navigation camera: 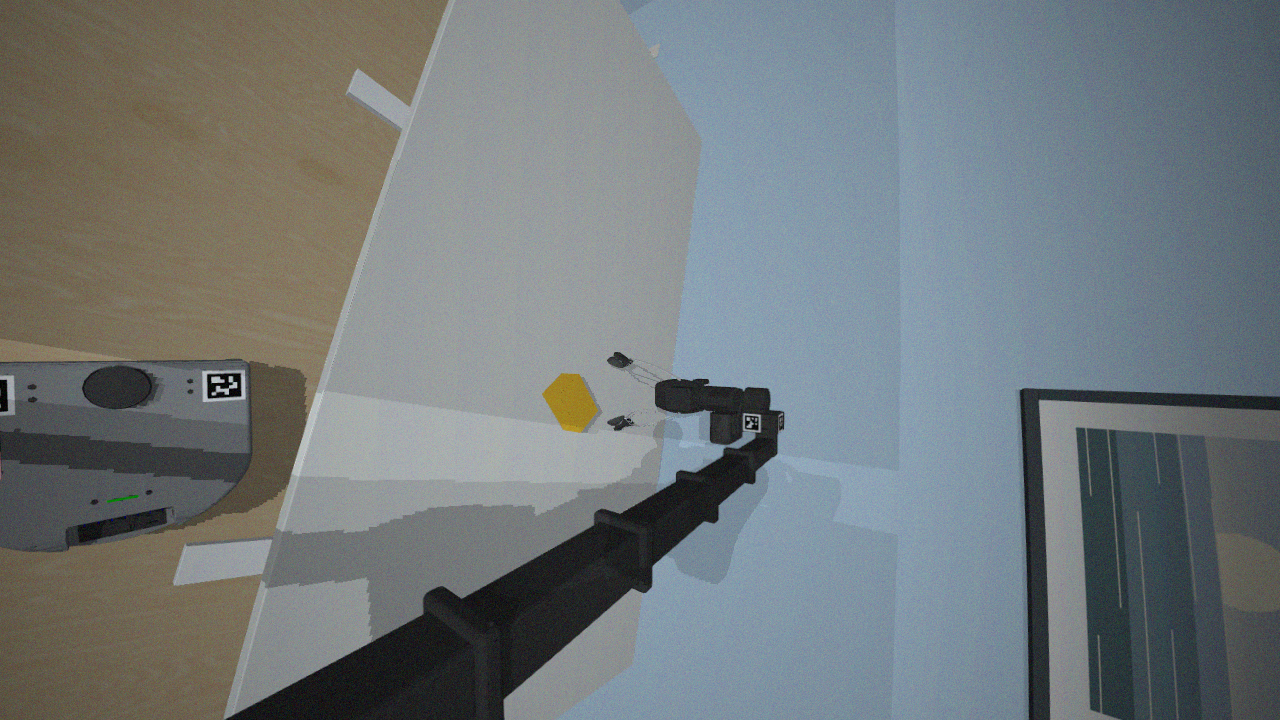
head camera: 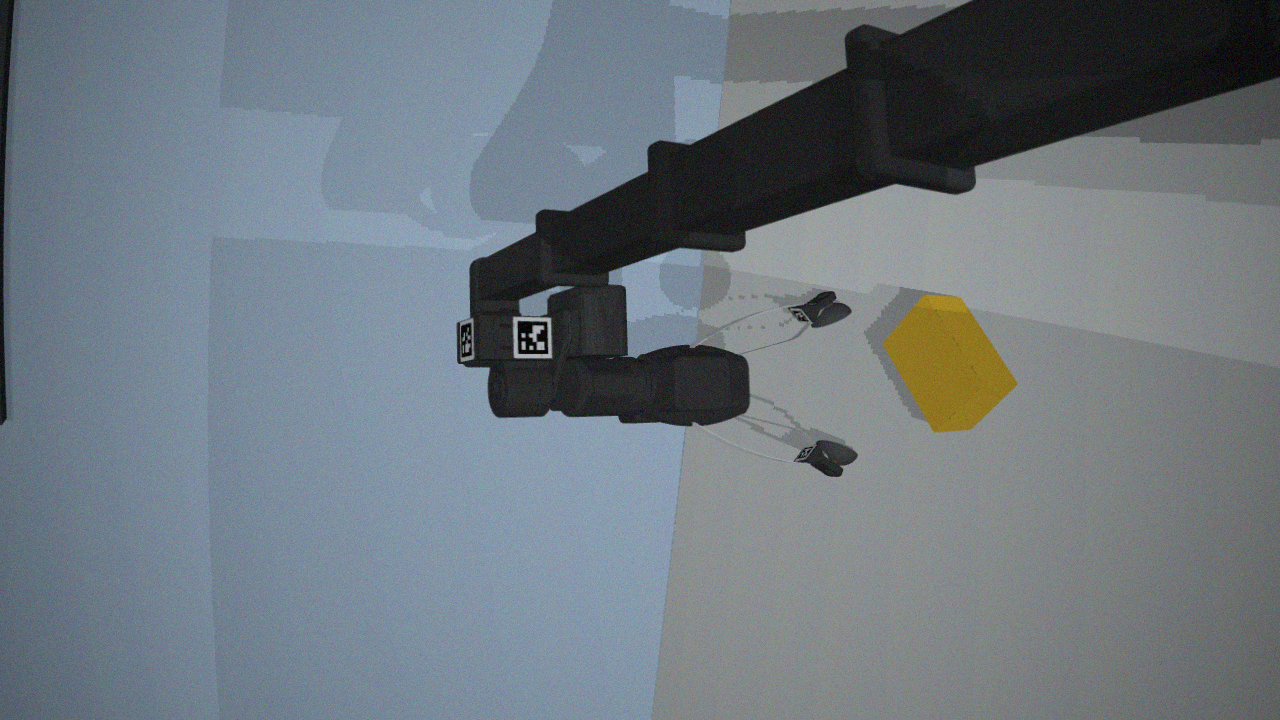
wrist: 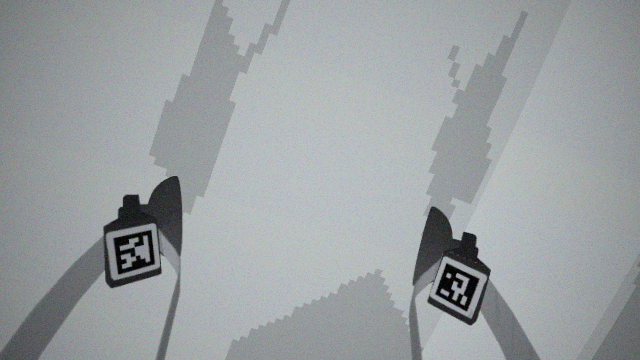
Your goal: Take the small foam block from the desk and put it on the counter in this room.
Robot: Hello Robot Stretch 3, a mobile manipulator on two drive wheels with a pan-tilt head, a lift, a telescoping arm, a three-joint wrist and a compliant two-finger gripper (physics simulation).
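Pixels of known places: gripper, fingertip midpoint: (navigation camera: 609,390) (head camera: 848,383); robot's base, origin of the base link: (navigation camera: 119,385).
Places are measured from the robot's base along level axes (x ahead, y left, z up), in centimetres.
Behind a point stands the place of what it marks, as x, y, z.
Observation:
The yellow foam block (head camera: 948,362) @(-2.9, -49.0, 76.6) (navigation camera: 571,402) @(-2.6, -48.8, 76.5) sits on the pale desk (head camera: 895,582) @(15.9, -59.6, 72.1) (navigation camera: 501,223) @(27.0, -37.6, 72.1), turned at an angle. My gripper (head camera: 827,385) @(-2.0, -65.1, 72.1) (navigation camera: 619,391) @(-2.0, -65.1, 72.1) (wrist: 302,219) @(-2.0, -65.1, 72.1) is open and empty, near the desk's wall-side edge. In the head camera view its fingertips stand a short way left of the block, apart from it, with the block roughly across from the gap between them. In the wrist view the block does not show; a jagged shadow lies on the desk at the bottom between the fingers. The counter does not show in these views.
The blue wall (head camera: 429,537) @(13.0, -98.6, 102.3) (navigation camera: 805,223) @(40.3, -105.8, 104.9) rises along the desk's far edge. A framed picture (navigation camera: 1033,537) @(-24.4, -86.4, 144.7) hangs on it. My arm (head camera: 769,170) @(-9.4, -31.8, 107.3) (navigation camera: 554,573) @(-8.2, -17.4, 106.1) reaches across the desk. My grey base (navigation camera: 179,447) @(-11.3, -6.8, 16.0) stands on the wooden floor (navigation camera: 223,179) @(45.8, -14.7, 0.1) beside the desk.

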